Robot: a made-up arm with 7 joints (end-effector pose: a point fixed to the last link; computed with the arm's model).
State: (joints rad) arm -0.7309 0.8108 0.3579 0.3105 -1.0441 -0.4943 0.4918
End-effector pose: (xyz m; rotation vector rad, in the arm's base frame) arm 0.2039 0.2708 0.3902 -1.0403 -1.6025 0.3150
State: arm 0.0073 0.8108 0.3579 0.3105 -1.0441 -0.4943 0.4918
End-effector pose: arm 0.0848 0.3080 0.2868 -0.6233 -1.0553 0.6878
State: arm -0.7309 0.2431 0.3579 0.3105 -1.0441 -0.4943 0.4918
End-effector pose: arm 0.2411 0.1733 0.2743 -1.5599 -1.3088 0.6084
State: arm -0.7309 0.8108 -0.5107 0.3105 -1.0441 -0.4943 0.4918
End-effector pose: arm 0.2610 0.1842 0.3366 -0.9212 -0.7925 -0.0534
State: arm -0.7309 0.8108 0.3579 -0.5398 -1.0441 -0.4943 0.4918
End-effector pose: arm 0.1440 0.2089 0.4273 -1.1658 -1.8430 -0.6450
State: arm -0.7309 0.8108 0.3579 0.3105 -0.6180 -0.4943 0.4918
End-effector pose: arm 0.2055 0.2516 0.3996 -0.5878 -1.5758 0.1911
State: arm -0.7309 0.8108 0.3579 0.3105 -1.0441 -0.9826 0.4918
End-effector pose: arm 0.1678 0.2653 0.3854 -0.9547 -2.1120 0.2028
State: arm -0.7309 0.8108 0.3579 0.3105 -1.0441 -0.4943 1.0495
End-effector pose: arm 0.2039 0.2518 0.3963 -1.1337 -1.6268 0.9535
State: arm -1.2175 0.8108 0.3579 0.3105 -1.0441 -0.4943 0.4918
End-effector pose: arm 0.2271 0.2409 0.4916 -1.3037 -1.9342 0.0059
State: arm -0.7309 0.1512 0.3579 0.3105 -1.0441 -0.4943 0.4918
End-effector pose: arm 0.2435 0.1518 0.2605 -1.6394 -1.2507 0.6550
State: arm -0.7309 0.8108 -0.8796 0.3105 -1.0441 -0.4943 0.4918
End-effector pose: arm 0.2590 0.1507 0.2983 -0.8399 -0.4494 -0.1935
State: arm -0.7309 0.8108 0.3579 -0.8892 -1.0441 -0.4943 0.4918
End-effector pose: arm 0.1096 0.1898 0.4226 -1.1737 -1.8752 -1.0657
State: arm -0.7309 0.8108 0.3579 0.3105 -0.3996 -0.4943 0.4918
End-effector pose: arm 0.2080 0.2410 0.4015 -0.3594 -1.5429 0.1282
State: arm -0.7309 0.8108 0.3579 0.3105 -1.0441 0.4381 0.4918
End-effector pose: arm 0.2631 0.2600 0.3570 -1.0616 -0.6228 0.4577
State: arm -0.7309 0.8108 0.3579 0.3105 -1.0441 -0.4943 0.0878
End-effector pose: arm 0.2075 0.2847 0.3917 -0.9398 -1.5288 -0.1294
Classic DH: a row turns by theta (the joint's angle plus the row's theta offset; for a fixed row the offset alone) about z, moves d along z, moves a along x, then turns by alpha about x. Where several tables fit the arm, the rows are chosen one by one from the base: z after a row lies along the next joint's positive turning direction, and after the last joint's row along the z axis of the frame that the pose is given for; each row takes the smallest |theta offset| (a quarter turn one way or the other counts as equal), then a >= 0, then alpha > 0; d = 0 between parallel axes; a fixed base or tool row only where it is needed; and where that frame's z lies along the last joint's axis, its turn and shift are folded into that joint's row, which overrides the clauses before.
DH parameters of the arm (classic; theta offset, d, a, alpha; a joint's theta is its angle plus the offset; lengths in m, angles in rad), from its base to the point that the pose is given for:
base (fixed): -0.071 0.4186 -0.0152 -1.3004
joint 1: -1.3111 0.0394 -0.0218 -1.5708
joint 2: 1.2915 0.035 -0.014 1.5708
joint 3: 1.5708 -0.2385 0.0121 -1.5708
joint 4: -1.5708 0.012 0.0048 -1.5708
joint 5: 0 0.0694 -0.0139 1.5708
joint 6: 1.5708 -0.004 0.1003 1.5708
joint 7: 0.3663 0.0056 -0.0098 -0.86
tool (fixed): -0.5865 0.0459 0 0

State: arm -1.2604 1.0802 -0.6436 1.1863 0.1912 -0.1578 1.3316
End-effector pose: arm 0.3091 0.2435 0.4124 1.0351 -1.1762 0.5410
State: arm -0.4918 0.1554 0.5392 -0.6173 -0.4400 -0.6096 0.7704
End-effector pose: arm 0.1038 0.1287 0.3039 -0.9949 -2.1879 0.2837
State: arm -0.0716 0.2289 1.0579 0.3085 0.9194 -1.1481 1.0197
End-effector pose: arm 0.0579 0.1588 0.1881 0.6267 -1.2792 0.2899
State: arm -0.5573 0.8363 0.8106 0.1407 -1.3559 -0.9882 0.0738
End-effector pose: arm 0.0907 0.3142 0.3572 -0.7846 -2.4767 -0.0593
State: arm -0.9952 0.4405 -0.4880 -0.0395 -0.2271 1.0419 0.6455
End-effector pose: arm 0.3191 0.0425 0.3171 -0.0445 -0.2201 -0.0504
